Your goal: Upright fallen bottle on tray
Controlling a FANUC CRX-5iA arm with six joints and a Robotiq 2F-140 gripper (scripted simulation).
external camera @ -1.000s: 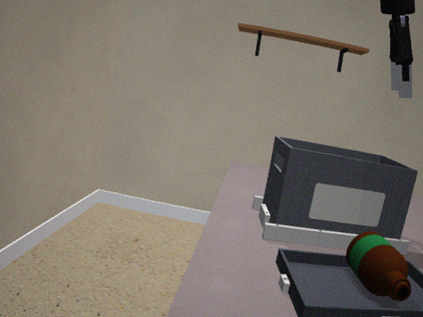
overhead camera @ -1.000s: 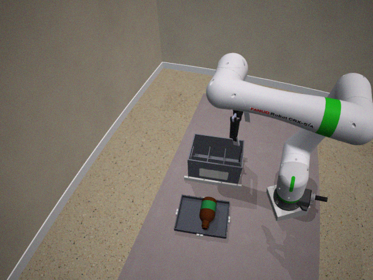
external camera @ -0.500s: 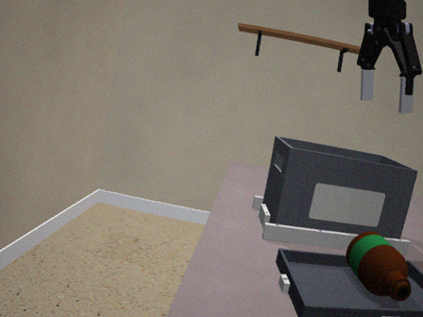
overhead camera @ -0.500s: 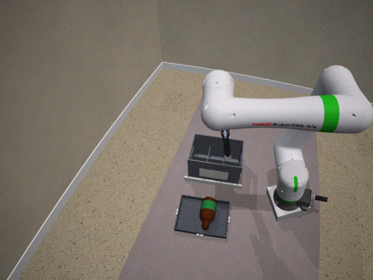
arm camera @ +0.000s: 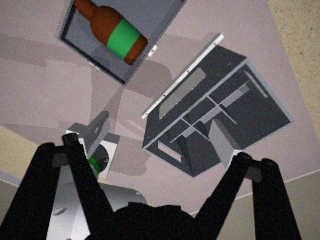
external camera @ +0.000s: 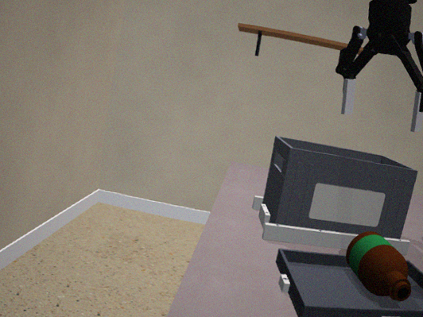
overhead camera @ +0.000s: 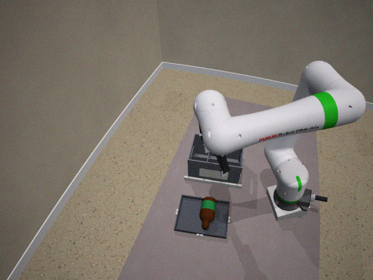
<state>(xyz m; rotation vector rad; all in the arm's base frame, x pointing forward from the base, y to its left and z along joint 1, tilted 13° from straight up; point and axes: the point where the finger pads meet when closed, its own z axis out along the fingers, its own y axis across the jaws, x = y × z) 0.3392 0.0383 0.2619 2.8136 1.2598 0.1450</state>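
My hand is 22 cm above the bottle, 15 cm to the right of it and 3 cm past it. Round my hand: tray 25 cm below, 15 cm to the left, 1 cm behind; crate 18 cm below, 14 cm to the right, 3 cm ahead.
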